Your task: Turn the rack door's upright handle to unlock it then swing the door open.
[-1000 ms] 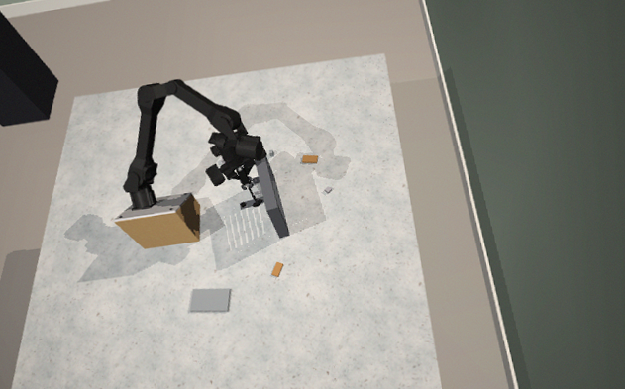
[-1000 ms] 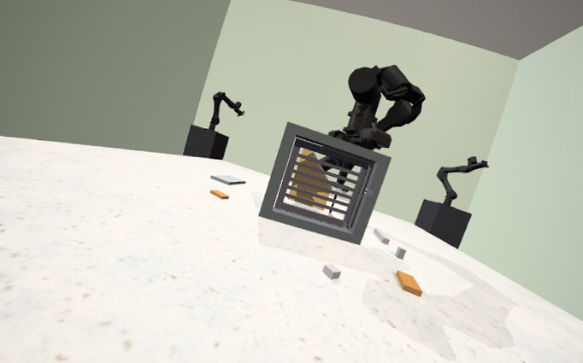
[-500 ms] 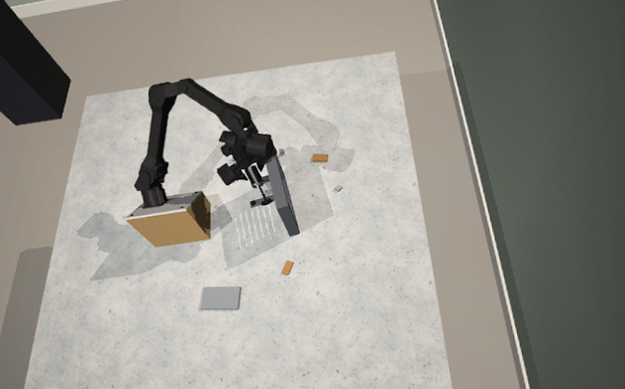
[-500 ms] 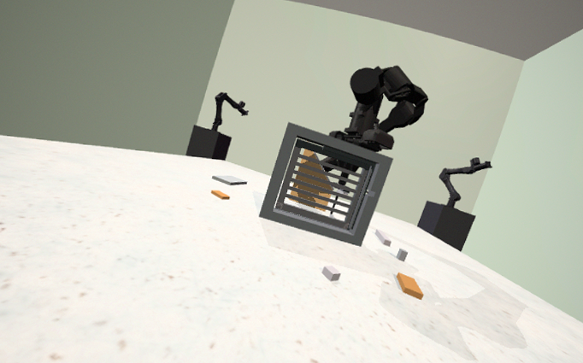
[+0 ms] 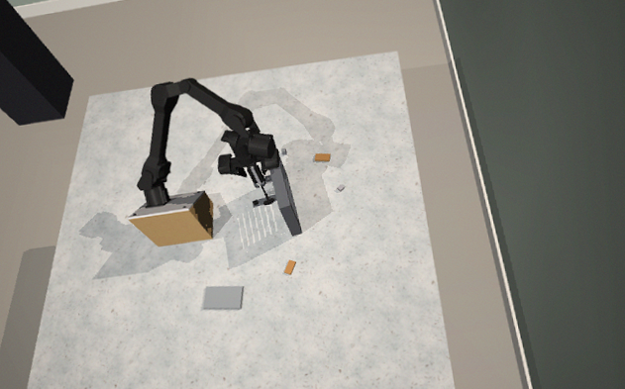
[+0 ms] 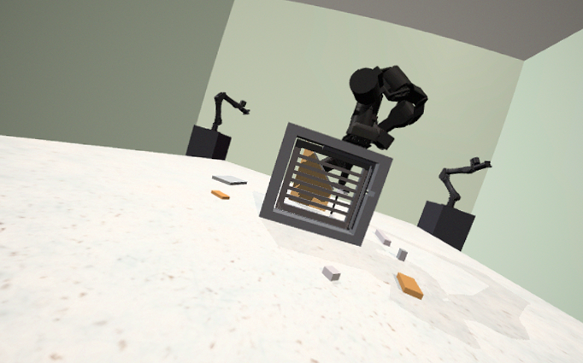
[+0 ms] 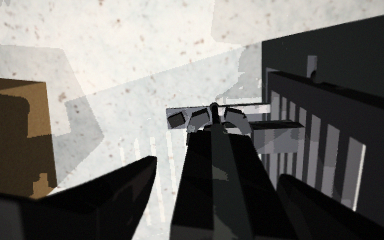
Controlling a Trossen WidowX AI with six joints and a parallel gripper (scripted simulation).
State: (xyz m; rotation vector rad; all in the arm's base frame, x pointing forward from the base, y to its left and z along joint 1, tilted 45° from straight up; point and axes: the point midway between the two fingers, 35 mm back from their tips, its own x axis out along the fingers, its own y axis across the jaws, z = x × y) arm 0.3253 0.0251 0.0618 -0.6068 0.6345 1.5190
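My gripper tip is now 1 cm to the left of the upright handle and 3 cm above it. From my gripper tip the other things lie so: grey bar (6 cm behind, 17 cm to the left, 14 cm below); then flat grey plate (14 cm behind, 35 cm to the right, 15 cm below).
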